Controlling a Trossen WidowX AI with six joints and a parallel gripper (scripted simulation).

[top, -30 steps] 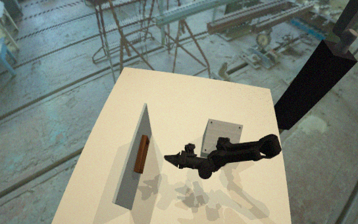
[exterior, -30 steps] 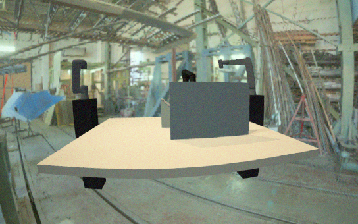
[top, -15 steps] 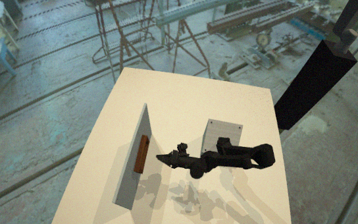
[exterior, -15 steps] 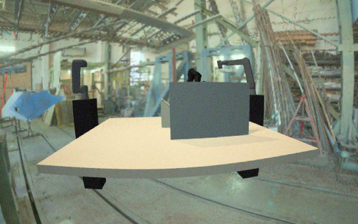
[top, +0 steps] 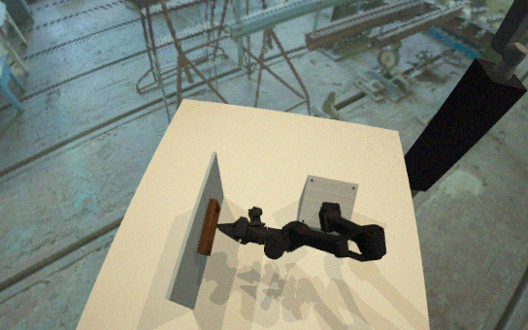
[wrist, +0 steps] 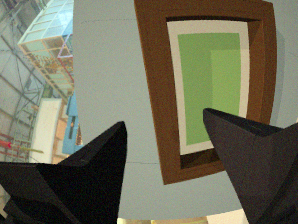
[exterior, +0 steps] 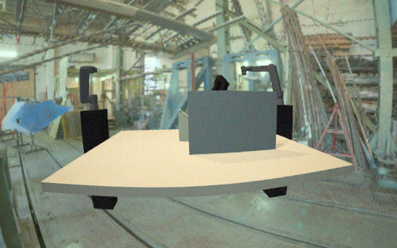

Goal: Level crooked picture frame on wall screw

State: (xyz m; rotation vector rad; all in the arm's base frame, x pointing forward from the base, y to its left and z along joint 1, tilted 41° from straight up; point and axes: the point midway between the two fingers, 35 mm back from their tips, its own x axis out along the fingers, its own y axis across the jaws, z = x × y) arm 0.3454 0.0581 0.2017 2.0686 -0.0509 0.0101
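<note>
Right now my gripper tip is 50 mm above the brown wooden picture frame, 40 mm short of it and 10 mm to the left of it. The rest, counted from my gripper tip: grey wall panel: 70 mm below, 60 mm ahead, 10 mm to the left.
</note>
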